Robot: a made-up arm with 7 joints.
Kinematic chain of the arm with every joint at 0, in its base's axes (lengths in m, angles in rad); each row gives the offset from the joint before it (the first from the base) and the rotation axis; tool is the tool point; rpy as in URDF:
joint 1: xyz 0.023 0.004 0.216 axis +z
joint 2: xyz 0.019 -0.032 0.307 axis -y
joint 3: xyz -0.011 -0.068 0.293 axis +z
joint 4: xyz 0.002 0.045 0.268 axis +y
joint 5: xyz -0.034 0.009 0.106 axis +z
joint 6: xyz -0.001 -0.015 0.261 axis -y
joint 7: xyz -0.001 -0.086 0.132 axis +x
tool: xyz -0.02 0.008 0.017 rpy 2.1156 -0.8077 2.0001
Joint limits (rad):
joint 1: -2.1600..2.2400
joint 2: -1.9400..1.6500
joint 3: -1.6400..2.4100
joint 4: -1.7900..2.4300
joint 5: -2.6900..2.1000
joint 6: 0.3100..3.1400
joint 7: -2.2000..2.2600
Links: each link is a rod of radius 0.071 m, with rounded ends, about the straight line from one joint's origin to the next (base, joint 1, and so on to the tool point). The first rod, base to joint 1, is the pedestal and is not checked.
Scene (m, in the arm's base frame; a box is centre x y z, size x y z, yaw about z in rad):
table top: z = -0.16
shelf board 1: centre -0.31 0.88 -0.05 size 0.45 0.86 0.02 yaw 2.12
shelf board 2: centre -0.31 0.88 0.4 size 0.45 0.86 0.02 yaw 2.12
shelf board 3: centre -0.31 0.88 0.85 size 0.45 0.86 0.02 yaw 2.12
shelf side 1: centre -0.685 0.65 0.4 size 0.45 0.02 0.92 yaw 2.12
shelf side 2: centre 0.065 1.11 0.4 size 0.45 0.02 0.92 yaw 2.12
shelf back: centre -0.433 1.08 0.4 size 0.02 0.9 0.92 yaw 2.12
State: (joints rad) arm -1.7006 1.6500 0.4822 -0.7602 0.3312 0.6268 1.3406
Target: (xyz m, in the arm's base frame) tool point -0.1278 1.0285 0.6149
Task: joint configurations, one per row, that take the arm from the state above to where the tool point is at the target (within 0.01 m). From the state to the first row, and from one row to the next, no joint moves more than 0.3 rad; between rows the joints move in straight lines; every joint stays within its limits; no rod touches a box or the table.
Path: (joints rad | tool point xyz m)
1: -1.7802 1.5878 0.3935 -0.9977 0.2545 0.7267 1.3387 | -0.1768 0.7515 0.1207
2: -1.8598 1.5256 0.3047 -1.2352 0.1779 0.8265 1.3368 | -0.1147 0.6537 0.1191
3: -1.9393 1.4634 0.2160 -1.4726 0.1012 0.9264 1.3349 | -0.0546 0.5475 0.1423
4: -1.9836 1.1857 0.1879 -1.4810 0.0867 0.9238 1.3249 | 0.0150 0.6199 0.2871
5: -2.0279 0.9081 0.1598 -1.4894 0.0722 0.9212 1.3149 | 0.0727 0.6499 0.4484
6: -2.0722 0.6304 0.1318 -1.4978 0.0576 0.9186 1.3049 | 0.1117 0.6371 0.6149
7: -1.9799 0.8068 0.2428 -1.2085 0.1460 0.7815 1.3056 | 0.0464 0.7818 0.6120
8: -1.8876 0.9832 0.3539 -0.9192 0.2343 0.6443 1.3064 | -0.0307 0.8958 0.6171
9: -1.7953 1.1595 0.4650 -0.6298 0.3227 0.5072 1.3071 | -0.0945 0.9771 0.6225
10: -1.7030 1.3359 0.5760 -0.3405 0.4110 0.3700 1.3078 | -0.1278 1.0285 0.6149

